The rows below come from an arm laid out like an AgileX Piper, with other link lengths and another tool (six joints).
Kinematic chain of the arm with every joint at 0, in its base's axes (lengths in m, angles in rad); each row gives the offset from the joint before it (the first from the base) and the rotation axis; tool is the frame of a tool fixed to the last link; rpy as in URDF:
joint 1: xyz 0 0 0.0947 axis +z
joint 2: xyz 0 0 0 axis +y
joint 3: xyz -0.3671 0 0.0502 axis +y
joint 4: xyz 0.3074 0 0.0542 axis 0.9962 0 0.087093
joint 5: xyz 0 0 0 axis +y
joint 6: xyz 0.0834 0 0.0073 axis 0.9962 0 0.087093
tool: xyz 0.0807 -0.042 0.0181 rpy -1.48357 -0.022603 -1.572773
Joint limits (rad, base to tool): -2.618..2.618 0..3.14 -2.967..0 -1.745..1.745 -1.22..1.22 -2.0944..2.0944
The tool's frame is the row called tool.
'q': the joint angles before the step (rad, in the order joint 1, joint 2, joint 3, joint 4, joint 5, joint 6). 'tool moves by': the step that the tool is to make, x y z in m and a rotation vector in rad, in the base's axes. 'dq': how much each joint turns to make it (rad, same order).
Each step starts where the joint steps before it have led.
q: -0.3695 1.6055 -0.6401 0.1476 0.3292 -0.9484
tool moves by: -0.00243 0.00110 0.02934 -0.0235 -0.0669 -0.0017
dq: 0.0000 -0.0806 0.0000 0.0001 0.0097 0.0028
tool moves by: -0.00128 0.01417 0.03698 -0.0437 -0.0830 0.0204
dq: 0.0472 -0.1020 0.0006 -0.0736 0.0053 0.0873
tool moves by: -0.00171 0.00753 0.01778 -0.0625 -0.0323 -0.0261
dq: 0.0645 -0.0445 0.0013 -0.2700 0.0006 0.3046
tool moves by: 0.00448 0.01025 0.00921 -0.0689 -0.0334 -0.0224
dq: 0.0848 -0.0076 0.0038 -0.3435 0.0031 0.3828
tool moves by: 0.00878 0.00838 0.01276 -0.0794 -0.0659 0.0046
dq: 0.0668 0.0001 0.0033 -0.3543 0.0000 0.3577
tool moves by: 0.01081 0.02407 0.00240 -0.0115 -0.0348 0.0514
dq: 0.0794 0.0112 0.0000 -0.1406 -0.0038 0.1599
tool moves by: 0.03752 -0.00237 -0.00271 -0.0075 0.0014 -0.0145
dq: 0.0040 0.1101 -0.0984 -0.0451 0.0116 0.0540
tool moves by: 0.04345 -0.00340 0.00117 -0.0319 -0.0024 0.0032
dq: 0.0000 0.1115 -0.1229 -0.0285 0.0191 0.0016
